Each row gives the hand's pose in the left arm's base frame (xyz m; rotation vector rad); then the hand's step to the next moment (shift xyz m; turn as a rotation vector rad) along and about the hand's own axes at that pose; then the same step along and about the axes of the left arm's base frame.
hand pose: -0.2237 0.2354 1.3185 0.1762 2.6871 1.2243
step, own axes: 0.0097 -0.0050 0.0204 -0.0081 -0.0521 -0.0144
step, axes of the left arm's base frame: -0.0052 0.0135 -0.0180 0.0032 -0.0461 -0.0292
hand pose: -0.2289 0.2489 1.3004 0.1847 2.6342 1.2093
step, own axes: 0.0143 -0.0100 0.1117 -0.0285 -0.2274 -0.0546
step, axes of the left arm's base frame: 0.0157 0.0780 -0.0803 0.0094 -0.1937 -0.1338
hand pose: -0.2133 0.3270 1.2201 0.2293 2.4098 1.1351
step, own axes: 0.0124 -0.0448 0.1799 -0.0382 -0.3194 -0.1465
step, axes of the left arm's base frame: 0.0767 0.0986 -0.1376 -0.0217 -0.3193 -0.1500
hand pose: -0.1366 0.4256 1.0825 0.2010 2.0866 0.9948
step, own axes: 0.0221 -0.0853 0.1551 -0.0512 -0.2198 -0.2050
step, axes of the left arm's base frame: 0.1126 0.0427 -0.1316 -0.0733 -0.2918 -0.0496
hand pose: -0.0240 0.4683 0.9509 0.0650 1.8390 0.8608
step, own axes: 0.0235 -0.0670 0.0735 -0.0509 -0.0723 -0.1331
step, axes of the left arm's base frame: 0.0732 -0.0010 -0.0713 -0.0636 -0.1448 0.0228
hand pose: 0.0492 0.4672 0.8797 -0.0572 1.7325 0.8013
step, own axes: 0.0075 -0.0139 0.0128 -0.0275 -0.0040 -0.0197
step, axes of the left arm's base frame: 0.0143 -0.0011 -0.0145 -0.0057 -0.0235 0.0240
